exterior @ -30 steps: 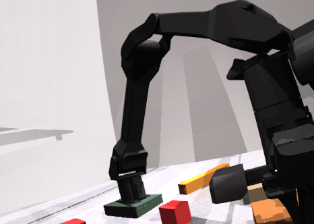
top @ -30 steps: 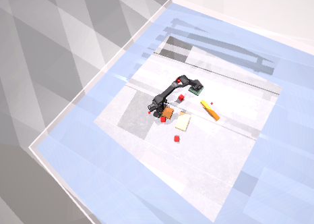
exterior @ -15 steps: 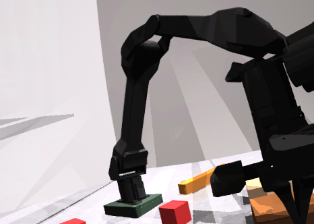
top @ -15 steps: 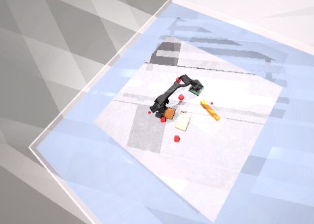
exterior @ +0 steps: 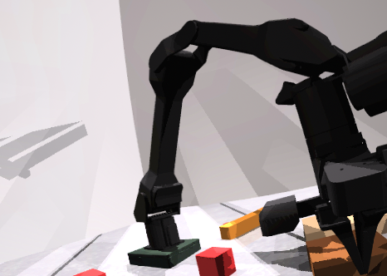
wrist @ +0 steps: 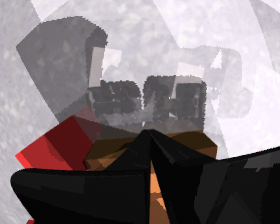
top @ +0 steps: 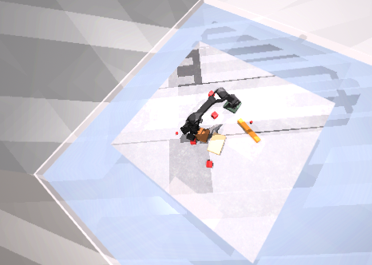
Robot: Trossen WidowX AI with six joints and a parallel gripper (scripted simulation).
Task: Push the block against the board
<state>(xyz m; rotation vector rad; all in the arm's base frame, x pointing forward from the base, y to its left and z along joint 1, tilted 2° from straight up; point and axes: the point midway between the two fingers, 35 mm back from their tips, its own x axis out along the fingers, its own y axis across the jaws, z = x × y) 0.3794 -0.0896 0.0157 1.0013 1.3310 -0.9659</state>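
Right now the orange square block is 50 mm to the left of my gripper tip and 20 mm behind it. Round my gripper tip: pale tan block 180 mm to the left, 40 mm behind; long yellow-orange bar 310 mm to the left, 270 mm behind.
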